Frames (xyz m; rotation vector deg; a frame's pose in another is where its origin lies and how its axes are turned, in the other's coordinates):
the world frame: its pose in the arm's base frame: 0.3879 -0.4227 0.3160 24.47 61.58 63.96
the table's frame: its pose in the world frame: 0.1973 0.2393 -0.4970 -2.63 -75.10 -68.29
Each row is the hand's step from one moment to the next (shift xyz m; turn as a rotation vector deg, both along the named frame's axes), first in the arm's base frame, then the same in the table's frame.
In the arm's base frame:
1: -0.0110 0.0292 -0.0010 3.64 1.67 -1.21
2: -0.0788 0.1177 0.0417 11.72 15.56 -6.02
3: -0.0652 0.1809 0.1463 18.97 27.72 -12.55
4: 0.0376 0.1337 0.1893 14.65 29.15 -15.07
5: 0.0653 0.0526 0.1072 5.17 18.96 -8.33
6: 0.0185 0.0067 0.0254 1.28 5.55 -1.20
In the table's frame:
1: -0.0188 0.0234 -0.0086 3.05 2.22 -1.80
2: -0.1105 0.0973 0.0111 6.99 15.90 -10.67
3: -0.1191 0.1884 0.0931 10.69 27.28 -20.68
4: -0.0087 0.1864 0.1425 6.23 26.66 -23.28
5: 0.0438 0.0968 0.0850 -0.17 16.52 -13.52
6: 0.0149 0.0185 0.0216 -0.32 5.12 -2.76

